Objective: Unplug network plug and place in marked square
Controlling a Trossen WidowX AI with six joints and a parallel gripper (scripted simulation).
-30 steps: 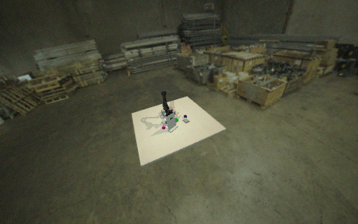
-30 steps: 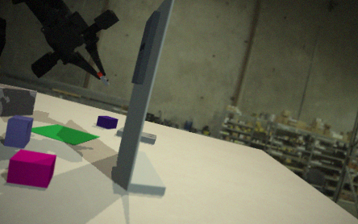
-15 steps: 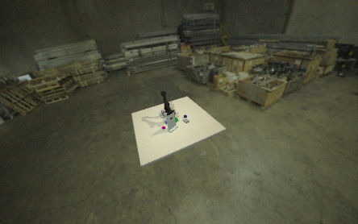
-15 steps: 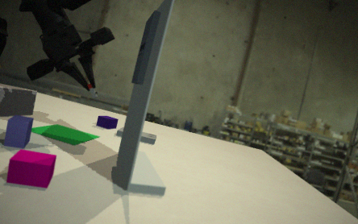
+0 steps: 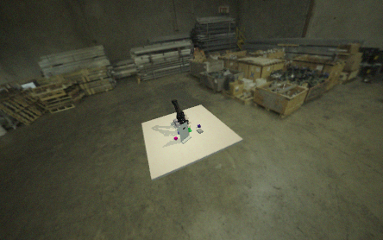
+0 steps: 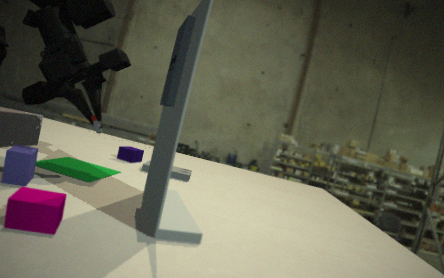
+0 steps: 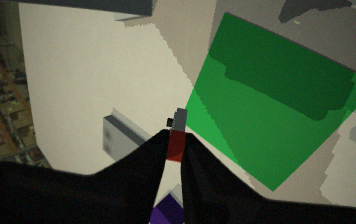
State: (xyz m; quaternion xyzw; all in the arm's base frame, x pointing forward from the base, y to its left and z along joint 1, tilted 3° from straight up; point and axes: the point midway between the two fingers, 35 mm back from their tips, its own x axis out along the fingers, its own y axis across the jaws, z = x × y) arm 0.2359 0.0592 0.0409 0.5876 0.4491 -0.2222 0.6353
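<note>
Right now my gripper tip is 9 cm above the green marked square, 2 cm past it and 1 cm to the left of it. The rest, counted from my gripper tip: blue-violet block: 14 cm to the right, 7 cm below, 1 cm behind; then grey upright panel: 17 cm ahead, 9 cm to the right, 4 cm above; then network plug: right at my gripper tip.
</note>
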